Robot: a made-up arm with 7 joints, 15 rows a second.
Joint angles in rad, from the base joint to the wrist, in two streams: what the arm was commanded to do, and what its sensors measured. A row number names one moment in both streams.
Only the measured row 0 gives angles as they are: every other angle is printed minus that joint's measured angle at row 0.
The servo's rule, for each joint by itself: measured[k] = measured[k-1] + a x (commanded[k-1-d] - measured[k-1]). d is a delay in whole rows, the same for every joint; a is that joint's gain. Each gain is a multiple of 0.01, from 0.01 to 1. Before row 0 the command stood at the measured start. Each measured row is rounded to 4 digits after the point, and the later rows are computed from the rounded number. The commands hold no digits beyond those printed.
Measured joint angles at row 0:
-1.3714, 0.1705, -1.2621, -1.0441, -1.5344, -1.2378, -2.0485
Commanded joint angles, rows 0 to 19:
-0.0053, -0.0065, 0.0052, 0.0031, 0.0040, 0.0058, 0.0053
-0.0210, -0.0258, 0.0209, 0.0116, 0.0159, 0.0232, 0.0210
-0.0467, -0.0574, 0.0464, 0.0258, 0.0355, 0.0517, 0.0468
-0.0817, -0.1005, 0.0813, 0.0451, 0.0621, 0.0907, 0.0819
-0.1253, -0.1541, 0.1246, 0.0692, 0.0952, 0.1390, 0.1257
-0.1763, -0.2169, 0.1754, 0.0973, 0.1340, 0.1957, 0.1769
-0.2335, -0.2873, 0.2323, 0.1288, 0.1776, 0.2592, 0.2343
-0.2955, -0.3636, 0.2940, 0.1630, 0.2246, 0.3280, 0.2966
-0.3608, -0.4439, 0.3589, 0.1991, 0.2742, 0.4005, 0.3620
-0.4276, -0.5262, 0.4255, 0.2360, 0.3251, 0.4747, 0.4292
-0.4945, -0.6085, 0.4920, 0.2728, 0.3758, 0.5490, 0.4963
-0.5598, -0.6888, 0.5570, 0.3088, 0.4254, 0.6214, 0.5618
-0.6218, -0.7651, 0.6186, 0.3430, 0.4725, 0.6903, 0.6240
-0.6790, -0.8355, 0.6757, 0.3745, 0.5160, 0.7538, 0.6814
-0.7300, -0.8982, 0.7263, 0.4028, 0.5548, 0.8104, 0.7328
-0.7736, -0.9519, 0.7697, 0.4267, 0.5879, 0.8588, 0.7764
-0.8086, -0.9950, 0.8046, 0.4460, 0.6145, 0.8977, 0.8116
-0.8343, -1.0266, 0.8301, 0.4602, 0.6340, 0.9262, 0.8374
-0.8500, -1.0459, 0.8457, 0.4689, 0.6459, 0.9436, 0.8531
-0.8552, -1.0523, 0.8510, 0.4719, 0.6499, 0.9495, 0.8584
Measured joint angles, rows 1 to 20:
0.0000, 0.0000, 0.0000, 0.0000, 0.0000, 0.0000, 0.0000
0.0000, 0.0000, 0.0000, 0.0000, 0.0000, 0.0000, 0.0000
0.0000, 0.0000, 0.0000, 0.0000, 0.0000, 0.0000, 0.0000
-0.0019, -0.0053, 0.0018, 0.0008, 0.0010, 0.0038, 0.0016
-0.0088, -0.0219, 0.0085, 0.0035, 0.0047, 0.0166, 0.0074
-0.0224, -0.0507, 0.0218, 0.0091, 0.0124, 0.0398, 0.0192
-0.0437, -0.0910, 0.0426, 0.0181, 0.0248, 0.0734, 0.0380
-0.0731, -0.1421, 0.0713, 0.0309, 0.0424, 0.1167, 0.0643
-0.1103, -0.2027, 0.1077, 0.0475, 0.0653, 0.1688, 0.0981
-0.1547, -0.2712, 0.1513, 0.0678, 0.0934, 0.2285, 0.1390
-0.2054, -0.3460, 0.2012, 0.0916, 0.1262, 0.2942, 0.1863
-0.2613, -0.4253, 0.2564, 0.1185, 0.1632, 0.3644, 0.2390
-0.3212, -0.5070, 0.3156, 0.1479, 0.2037, 0.4372, 0.2961
-0.3836, -0.5892, 0.3773, 0.1791, 0.2467, 0.5110, 0.3562
-0.4470, -0.6699, 0.4402, 0.2115, 0.2914, 0.5839, 0.4179
-0.5099, -0.7470, 0.5026, 0.2444, 0.3367, 0.6541, 0.4797
-0.5708, -0.8187, 0.5632, 0.2769, 0.3815, 0.7199, 0.5402
-0.6281, -0.8831, 0.6203, 0.3084, 0.4248, 0.7796, 0.5980
-0.6805, -0.9388, 0.6726, 0.3380, 0.4656, 0.8319, 0.6515
-0.7266, -0.9843, 0.7188, 0.3650, 0.5028, 0.8753, 0.6995
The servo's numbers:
d 3
a 0.36 0.81 0.35 0.25 0.25 0.66 0.30

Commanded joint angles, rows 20 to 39:
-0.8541, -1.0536, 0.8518, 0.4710, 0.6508, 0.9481, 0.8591
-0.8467, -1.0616, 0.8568, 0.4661, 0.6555, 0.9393, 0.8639
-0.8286, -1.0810, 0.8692, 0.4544, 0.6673, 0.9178, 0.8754
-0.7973, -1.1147, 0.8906, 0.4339, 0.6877, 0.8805, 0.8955
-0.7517, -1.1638, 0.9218, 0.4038, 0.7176, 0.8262, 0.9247
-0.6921, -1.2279, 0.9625, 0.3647, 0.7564, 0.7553, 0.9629
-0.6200, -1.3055, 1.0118, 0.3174, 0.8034, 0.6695, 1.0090
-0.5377, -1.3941, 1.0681, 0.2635, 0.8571, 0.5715, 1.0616
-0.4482, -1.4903, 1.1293, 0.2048, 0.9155, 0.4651, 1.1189
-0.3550, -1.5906, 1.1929, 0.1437, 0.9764, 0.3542, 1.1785
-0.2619, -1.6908, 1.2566, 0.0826, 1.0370, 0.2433, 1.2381
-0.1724, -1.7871, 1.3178, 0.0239, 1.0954, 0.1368, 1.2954
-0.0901, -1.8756, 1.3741, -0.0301, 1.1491, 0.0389, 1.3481
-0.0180, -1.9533, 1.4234, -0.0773, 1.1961, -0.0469, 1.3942
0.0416, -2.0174, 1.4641, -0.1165, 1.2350, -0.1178, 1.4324
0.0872, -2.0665, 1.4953, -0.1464, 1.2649, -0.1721, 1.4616
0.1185, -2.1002, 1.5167, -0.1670, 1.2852, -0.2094, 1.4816
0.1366, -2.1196, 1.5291, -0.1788, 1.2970, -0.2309, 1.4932
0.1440, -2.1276, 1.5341, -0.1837, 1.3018, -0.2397, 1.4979
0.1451, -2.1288, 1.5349, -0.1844, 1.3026, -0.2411, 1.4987
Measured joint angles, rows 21 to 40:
-0.7654, -1.0186, 0.7578, 0.3888, 0.5356, 0.9089, 0.7409
-0.7959, -1.0407, 0.7886, 0.4088, 0.5632, 0.9318, 0.7746
-0.8172, -1.0501, 0.8104, 0.4246, 0.5849, 0.9435, 0.7997
-0.8305, -1.0529, 0.8249, 0.4362, 0.6014, 0.9465, 0.8175
-0.8363, -1.0599, 0.8361, 0.4437, 0.6149, 0.9417, 0.8314
-0.8335, -1.0770, 0.8477, 0.4464, 0.6280, 0.9259, 0.8446
-0.8205, -1.1075, 0.8627, 0.4433, 0.6429, 0.8959, 0.8599
-0.7957, -1.1531, 0.8834, 0.4334, 0.6616, 0.8499, 0.8793
-0.7584, -1.2137, 0.9111, 0.4162, 0.6853, 0.7875, 0.9044
-0.7086, -1.2881, 0.9463, 0.3915, 0.7148, 0.7096, 0.9358
-0.6471, -1.3740, 0.9889, 0.3595, 0.7504, 0.6185, 0.9735
-0.5755, -1.4682, 1.0380, 0.3208, 0.7917, 0.5173, 1.0171
-0.4961, -1.5673, 1.0922, 0.2765, 0.8379, 0.4097, 1.0655
-0.4118, -1.6673, 1.1497, 0.2280, 0.8877, 0.2999, 1.1173
-0.3256, -1.7643, 1.2085, 0.1770, 0.9396, 0.1923, 1.1707
-0.2408, -1.8545, 1.2665, 0.1252, 0.9920, 0.0911, 1.2239
-0.1606, -1.9345, 1.3214, 0.0746, 1.0430, 0.0000, 1.2750
-0.0878, -2.0016, 1.3713, 0.0268, 1.0910, -0.0777, 1.3222
-0.0248, -2.0542, 1.4147, -0.0165, 1.1345, -0.1400, 1.3640
0.0268, -2.0915, 1.4504, -0.0541, 1.1722, -0.1858, 1.3993

